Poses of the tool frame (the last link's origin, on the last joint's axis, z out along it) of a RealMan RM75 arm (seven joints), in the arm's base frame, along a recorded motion.
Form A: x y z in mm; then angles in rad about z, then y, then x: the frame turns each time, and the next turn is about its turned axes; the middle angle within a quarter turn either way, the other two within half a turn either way.
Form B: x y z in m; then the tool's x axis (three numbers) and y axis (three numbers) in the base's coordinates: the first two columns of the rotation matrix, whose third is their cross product. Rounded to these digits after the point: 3 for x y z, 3 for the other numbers.
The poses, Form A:
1: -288 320 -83 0.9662 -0.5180 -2.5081
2: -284 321 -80 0.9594 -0.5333 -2.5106
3: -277 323 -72 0.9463 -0.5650 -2.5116
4: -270 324 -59 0.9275 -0.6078 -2.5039
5: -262 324 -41 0.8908 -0.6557 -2.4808
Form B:
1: -0.288 0.320 -0.083 0.494 0.715 0.495 0.830 -0.217 -0.514
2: -0.284 0.321 -0.080 0.494 0.705 0.508 0.833 -0.218 -0.508
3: -0.277 0.323 -0.072 0.494 0.685 0.535 0.840 -0.217 -0.498
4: -0.270 0.324 -0.059 0.492 0.657 0.571 0.847 -0.210 -0.489
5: -0.262 0.324 -0.041 0.498 0.616 0.610 0.849 -0.205 -0.486
